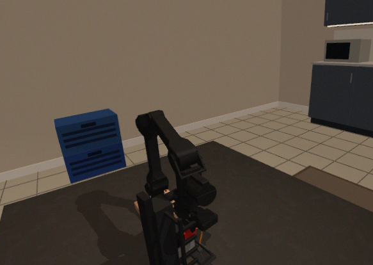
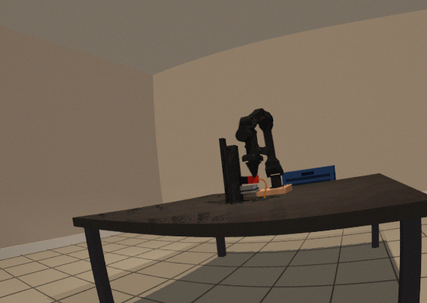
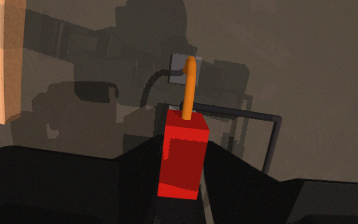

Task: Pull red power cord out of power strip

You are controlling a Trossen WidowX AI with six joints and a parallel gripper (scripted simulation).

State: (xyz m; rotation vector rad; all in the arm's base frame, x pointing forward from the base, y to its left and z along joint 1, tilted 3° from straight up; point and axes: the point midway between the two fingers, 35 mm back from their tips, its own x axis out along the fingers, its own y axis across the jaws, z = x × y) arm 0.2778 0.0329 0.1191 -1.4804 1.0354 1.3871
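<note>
My gripper tip is 4 cm short of the black stand, 13 cm to the left of it and 5 cm below it. From my gripper tip the other things lie so: red plug: 1 cm ahead, 3 cm to the right.
</note>
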